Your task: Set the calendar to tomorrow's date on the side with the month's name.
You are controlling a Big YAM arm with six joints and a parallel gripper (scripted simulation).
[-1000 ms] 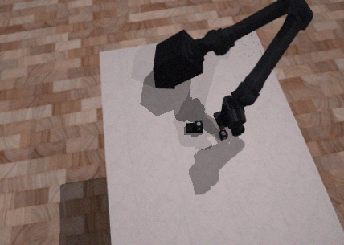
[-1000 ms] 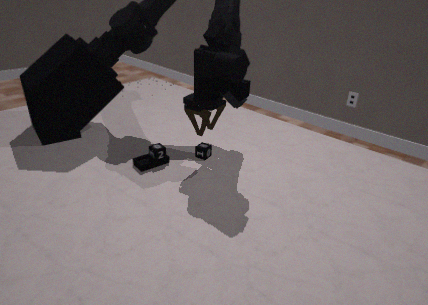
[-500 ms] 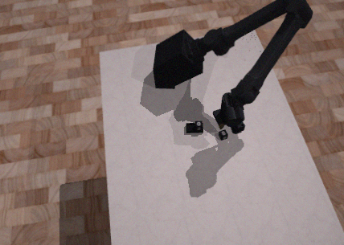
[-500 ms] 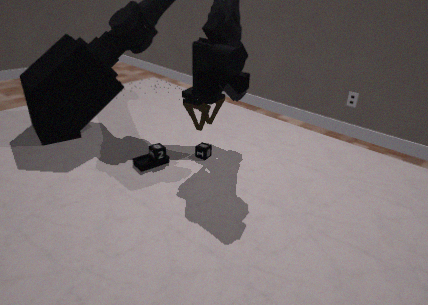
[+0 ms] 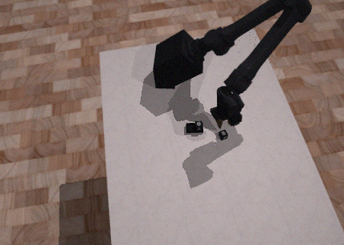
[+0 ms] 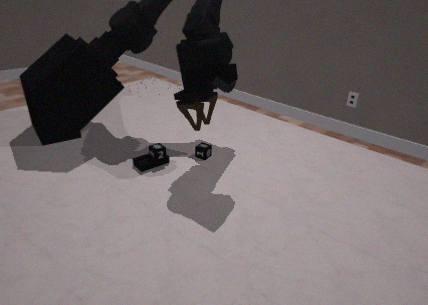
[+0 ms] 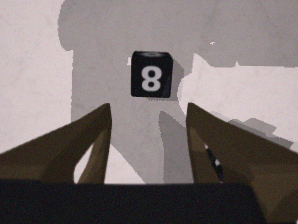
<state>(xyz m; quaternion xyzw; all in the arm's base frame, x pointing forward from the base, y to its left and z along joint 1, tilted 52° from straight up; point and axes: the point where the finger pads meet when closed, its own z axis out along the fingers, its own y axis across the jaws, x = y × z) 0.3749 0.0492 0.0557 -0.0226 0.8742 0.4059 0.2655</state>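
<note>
Right now my hand is 1 cm short of the black digit cube and 7 cm above it. Also, from my hand: black tray 6 cm behind, 12 cm to the right, 8 cm below.
</note>
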